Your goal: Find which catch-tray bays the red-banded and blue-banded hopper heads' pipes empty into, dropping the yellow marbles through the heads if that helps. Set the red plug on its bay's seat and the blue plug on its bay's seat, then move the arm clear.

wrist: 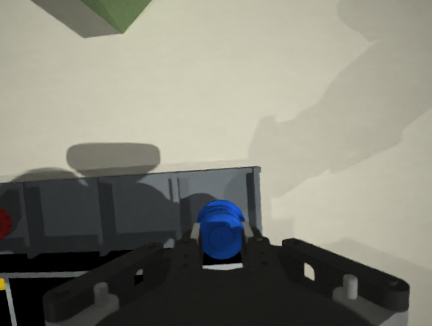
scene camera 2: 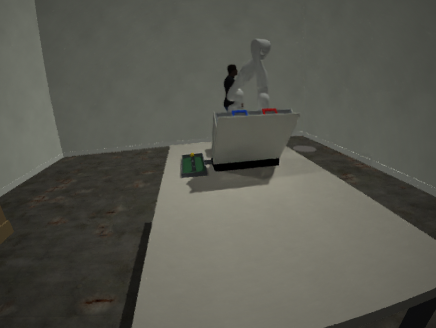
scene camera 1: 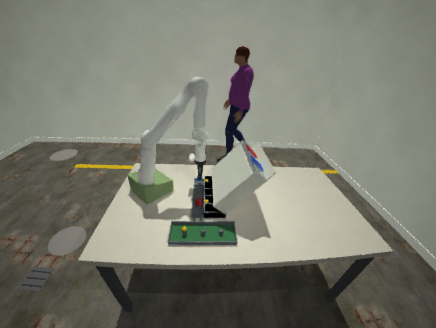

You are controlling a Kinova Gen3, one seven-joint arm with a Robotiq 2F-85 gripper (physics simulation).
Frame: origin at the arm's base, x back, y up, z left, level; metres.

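Seen in the pictures: gripper, fingertip midpoint: [wrist: 221, 234] [scene camera 1: 200, 177]; arm's base, origin of the base link: [scene camera 1: 146, 181].
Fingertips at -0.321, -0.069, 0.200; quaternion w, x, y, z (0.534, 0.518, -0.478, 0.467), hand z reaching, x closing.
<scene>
Offsets run from my fingertips to a thing's top centre, as dx, dy, dz. "spot": to the spot under its first point.
My gripper [scene camera 1: 199, 174] [wrist: 221, 234] is shut on the blue plug @(+0.007, +0.024, -0.001) [scene camera 1: 199, 180] [wrist: 221, 240], at the far end bay of the grey catch tray @(spot: +0.022, -0.033, +0.034) [wrist: 258, 200] in scene camera 1. Whether the plug touches the seat cannot be told. The housing hides the gripper in scene camera 2. The red plug @(-0.027, -0.006, -0.231) [scene camera 1: 198, 202] [wrist: 4, 223] stands in another bay nearer the front. One yellow marble @(-0.076, -0.019, -0.208) [scene camera 1: 206, 201] [wrist: 2, 284] lies beside the tray in a black compartment; another marble @(-0.043, -0.019, +0.020) [scene camera 1: 206, 180] is farther back. The red-banded head @(spot: -0.336, +0.252, +0.005) [scene camera 1: 251, 151] [scene camera 2: 269, 111] and blue-banded head @(spot: -0.363, +0.244, -0.145) [scene camera 1: 257, 164] [scene camera 2: 240, 113] top the housing.
The slanted white housing [scene camera 1: 232, 182] [scene camera 2: 255, 137] stands right of the catch tray in scene camera 1. A green-floored tray @(-0.086, -0.021, -0.427) [scene camera 1: 202, 243] [scene camera 2: 193, 175] at the front holds a yellow marble @(+0.009, +0.004, -0.468) [scene camera 1: 184, 229] on a post. The arm's green base block [scene camera 1: 150, 187] [wrist: 120, 15] is left. People stand behind the table.
</scene>
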